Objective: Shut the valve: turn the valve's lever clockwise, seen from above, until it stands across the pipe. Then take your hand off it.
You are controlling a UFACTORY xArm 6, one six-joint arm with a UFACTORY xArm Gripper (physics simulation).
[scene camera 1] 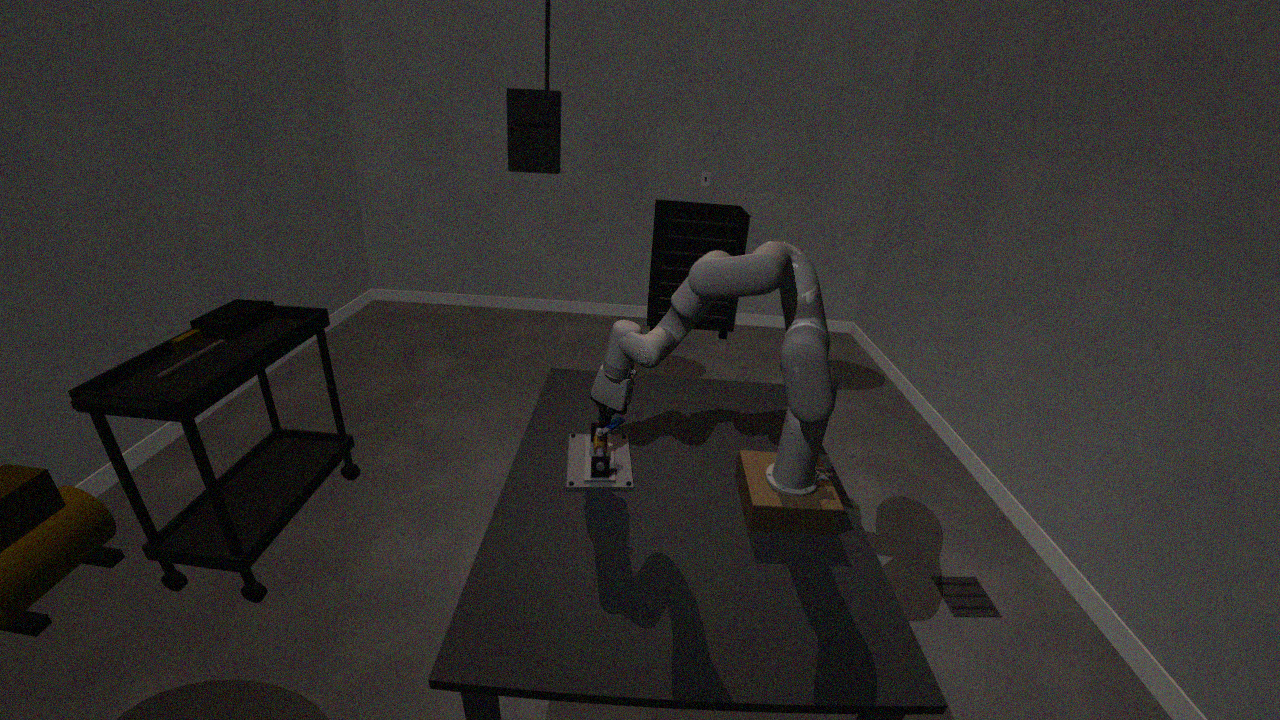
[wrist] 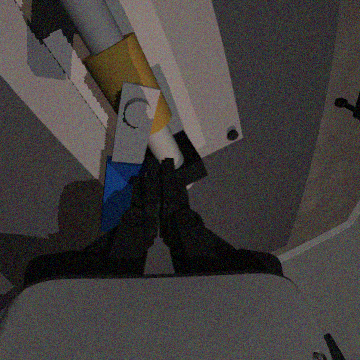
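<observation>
The valve's yellow body (scene camera 1: 599, 441) (wrist: 107, 65) sits on a pipe (wrist: 97, 25) above a pale base plate (scene camera 1: 577, 465) (wrist: 215, 100). Its lever, a grey bar (wrist: 131, 142) with a blue end (scene camera 1: 615, 422) (wrist: 116, 195), stands oblique to the pipe, neither along it nor square across it. My gripper (scene camera 1: 605, 420) (wrist: 158, 174) is shut and empty. In the wrist view its dark fingers are close beside the lever's blue end, on its right, over the pipe's end, and partly hide both. Whether they touch the lever cannot be told.
The valve stands on the dark table (scene camera 1: 537, 608), near its left edge. The arm's wooden base block (scene camera 1: 778, 519) is on the right of the table. A dark cart (scene camera 1: 125, 394) and a yellow cylinder (scene camera 1: 62, 546) stand to the left. A dark box (scene camera 1: 534, 129) hangs behind.
</observation>
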